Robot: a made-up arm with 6 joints. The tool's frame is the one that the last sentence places.
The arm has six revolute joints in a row. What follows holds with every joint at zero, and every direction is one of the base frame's. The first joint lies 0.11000 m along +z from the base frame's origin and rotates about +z. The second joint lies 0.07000 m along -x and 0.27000 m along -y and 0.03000 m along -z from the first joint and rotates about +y. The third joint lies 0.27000 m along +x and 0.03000 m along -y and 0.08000 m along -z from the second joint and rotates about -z. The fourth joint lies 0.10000 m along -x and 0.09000 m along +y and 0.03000 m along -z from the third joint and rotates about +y. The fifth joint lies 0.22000 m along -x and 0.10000 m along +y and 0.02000 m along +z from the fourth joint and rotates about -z. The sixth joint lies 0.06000 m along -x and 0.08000 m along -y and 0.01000 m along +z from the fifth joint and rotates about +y. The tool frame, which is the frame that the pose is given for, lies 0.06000 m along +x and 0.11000 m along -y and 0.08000 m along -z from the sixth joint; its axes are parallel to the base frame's.
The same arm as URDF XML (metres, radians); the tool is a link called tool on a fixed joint. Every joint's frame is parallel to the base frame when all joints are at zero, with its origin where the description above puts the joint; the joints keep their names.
<robot name="arm">
<joint name="joint 1" type="continuous"><parent link="base"/><child link="link1"/><origin xyz="0.0000 0.0000 0.1100"/><axis xyz="0 0 1"/></joint>
<joint name="joint 2" type="continuous"><parent link="link1"/><child link="link2"/><origin xyz="-0.0700 -0.2700 -0.0300"/><axis xyz="0 1 0"/></joint>
<joint name="joint 3" type="continuous"><parent link="link2"/><child link="link3"/><origin xyz="0.2700 -0.0300 -0.0800"/><axis xyz="0 0 -1"/></joint>
<joint name="joint 4" type="continuous"><parent link="link3"/><child link="link4"/><origin xyz="-0.1000 0.0900 -0.0300"/><axis xyz="0 1 0"/></joint>
<joint name="joint 5" type="continuous"><parent link="link4"/><child link="link5"/><origin xyz="-0.2200 0.1000 0.0200"/><axis xyz="0 0 -1"/></joint>
<joint name="joint 6" type="continuous"><parent link="link5"/><child link="link6"/><origin xyz="-0.0600 -0.0800 0.0100"/><axis xyz="0 1 0"/></joint>
<joint name="tool_fixed" type="fixed"><parent link="link6"/><child link="tool"/><origin xyz="0.0600 -0.1100 -0.0800"/></joint>
<link name="base"/>
<link name="link1"/>
<link name="link2"/>
<link name="link3"/>
<link name="link4"/>
<link name="link5"/>
<link name="link6"/>
<link name="tool"/>
</robot>

